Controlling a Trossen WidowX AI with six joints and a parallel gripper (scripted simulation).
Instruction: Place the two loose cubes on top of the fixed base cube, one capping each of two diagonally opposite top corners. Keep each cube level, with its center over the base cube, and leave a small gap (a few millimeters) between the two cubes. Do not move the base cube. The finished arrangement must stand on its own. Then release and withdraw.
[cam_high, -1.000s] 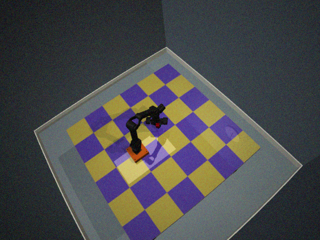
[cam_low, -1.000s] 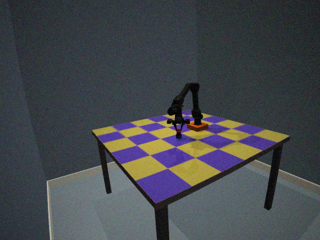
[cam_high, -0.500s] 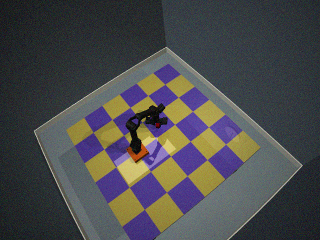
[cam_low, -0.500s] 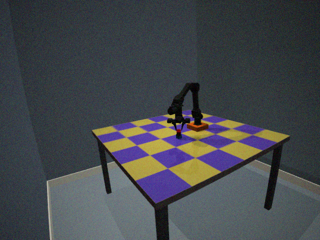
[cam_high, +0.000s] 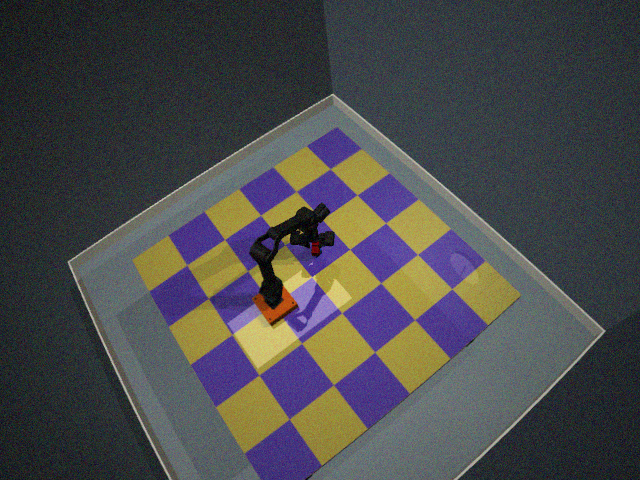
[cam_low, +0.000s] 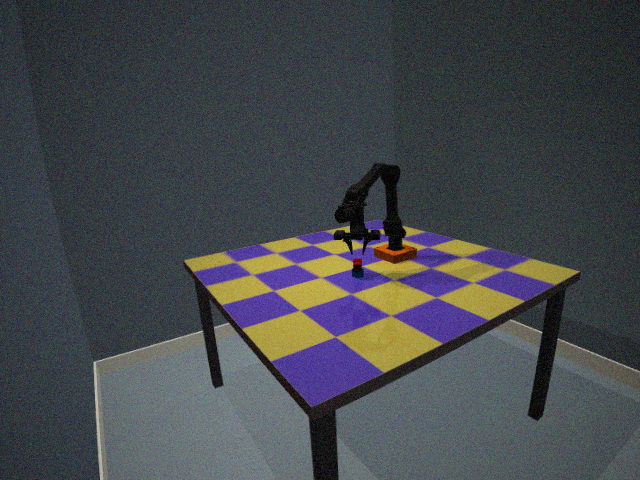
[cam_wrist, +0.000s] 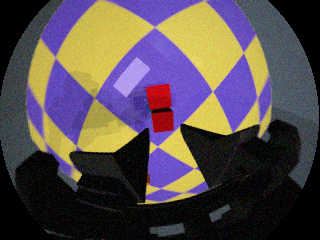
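My gripper tip is 3 cm short of the red cube, 3 cm to the right of it and 4 cm above it. The rest, counted from my gripper tip: blue cube: 1 cm ahead, 1 cm to the left, 7 cm below.
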